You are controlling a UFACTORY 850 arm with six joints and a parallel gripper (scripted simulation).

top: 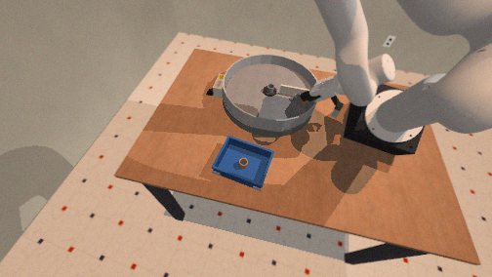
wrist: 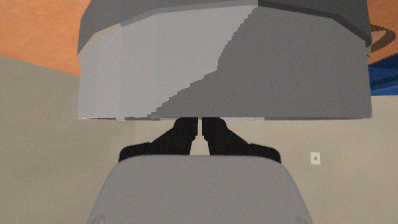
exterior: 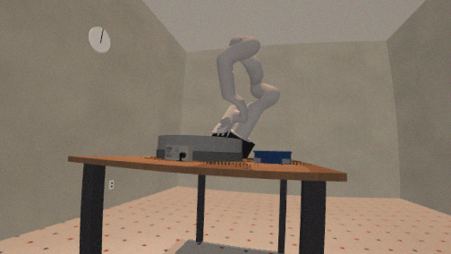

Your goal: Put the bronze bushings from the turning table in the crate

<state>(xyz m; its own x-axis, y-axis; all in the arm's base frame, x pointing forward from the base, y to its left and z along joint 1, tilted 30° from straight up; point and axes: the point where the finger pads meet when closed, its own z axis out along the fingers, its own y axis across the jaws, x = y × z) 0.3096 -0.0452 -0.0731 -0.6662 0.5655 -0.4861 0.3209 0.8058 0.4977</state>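
My hand is 17 cm short of the blue crate, 34 cm to the right of it and 7 cm above it. Also, from my hand: grey turning table (15 cm ahead, 2 cm to the right, 4 cm below).
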